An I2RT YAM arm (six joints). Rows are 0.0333 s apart.
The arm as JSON. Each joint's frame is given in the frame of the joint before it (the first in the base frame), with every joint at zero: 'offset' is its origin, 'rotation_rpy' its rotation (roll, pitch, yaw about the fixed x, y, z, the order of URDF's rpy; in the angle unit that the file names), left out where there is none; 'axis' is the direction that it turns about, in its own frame. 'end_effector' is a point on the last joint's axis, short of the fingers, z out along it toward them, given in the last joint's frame.
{
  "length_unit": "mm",
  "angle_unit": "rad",
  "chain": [
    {
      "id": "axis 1",
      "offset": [
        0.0,
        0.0,
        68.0
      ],
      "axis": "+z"
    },
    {
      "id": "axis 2",
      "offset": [
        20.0,
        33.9,
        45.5
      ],
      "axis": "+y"
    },
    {
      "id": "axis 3",
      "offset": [
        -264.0,
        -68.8,
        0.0
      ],
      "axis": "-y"
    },
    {
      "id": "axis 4",
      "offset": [
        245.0,
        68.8,
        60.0
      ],
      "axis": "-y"
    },
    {
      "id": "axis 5",
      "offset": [
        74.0,
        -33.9,
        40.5
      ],
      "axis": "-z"
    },
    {
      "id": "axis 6",
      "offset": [
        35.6,
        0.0,
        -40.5
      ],
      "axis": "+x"
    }
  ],
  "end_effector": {
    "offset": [
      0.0,
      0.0,
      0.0
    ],
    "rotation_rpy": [
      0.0,
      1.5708,
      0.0
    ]
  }
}
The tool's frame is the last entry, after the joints.
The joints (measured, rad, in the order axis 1, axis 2, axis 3, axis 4, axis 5, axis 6), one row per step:
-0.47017, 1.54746, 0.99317, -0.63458, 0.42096, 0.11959
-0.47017, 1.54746, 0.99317, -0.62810, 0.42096, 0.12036
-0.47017, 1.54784, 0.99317, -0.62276, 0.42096, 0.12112
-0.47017, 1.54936, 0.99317, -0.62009, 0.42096, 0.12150
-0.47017, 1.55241, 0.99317, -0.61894, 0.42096, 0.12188
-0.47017, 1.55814, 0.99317, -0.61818, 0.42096, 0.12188
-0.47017, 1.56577, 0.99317, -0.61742, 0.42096, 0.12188
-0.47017, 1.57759, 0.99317, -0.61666, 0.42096, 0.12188
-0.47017, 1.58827, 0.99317, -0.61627, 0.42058, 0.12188
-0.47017, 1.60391, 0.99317, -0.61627, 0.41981, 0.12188
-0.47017, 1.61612, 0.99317, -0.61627, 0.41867, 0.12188
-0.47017, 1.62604, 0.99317, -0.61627, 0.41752, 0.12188
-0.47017, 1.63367, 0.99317, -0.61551, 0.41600, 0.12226
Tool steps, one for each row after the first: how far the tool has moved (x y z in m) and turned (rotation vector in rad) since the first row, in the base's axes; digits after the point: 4 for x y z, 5 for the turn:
0.0006, -0.0003, 0.0003, -0.00284, -0.00618, -0.00065
0.0011, -0.0005, 0.0004, -0.00500, -0.01100, -0.00129
0.0014, -0.0007, 0.0001, -0.00547, -0.01222, -0.00161
0.0018, -0.0009, -0.0007, -0.00456, -0.01072, -0.00194
0.0023, -0.0011, -0.0023, -0.00232, -0.00629, -0.00194
0.0029, -0.0015, -0.0044, 0.00079, -0.00016, -0.00194
0.0038, -0.0019, -0.0076, 0.00579, 0.00970, -0.00194
0.0046, -0.0023, -0.0106, 0.01076, 0.01872, -0.00181
0.0057, -0.0028, -0.0149, 0.01848, 0.03234, -0.00155
0.0064, -0.0032, -0.0184, 0.02495, 0.04275, -0.00116
0.0071, -0.0035, -0.0212, 0.03040, 0.05111, -0.00078
0.0076, -0.0037, -0.0233, 0.03482, 0.05640, -0.00060

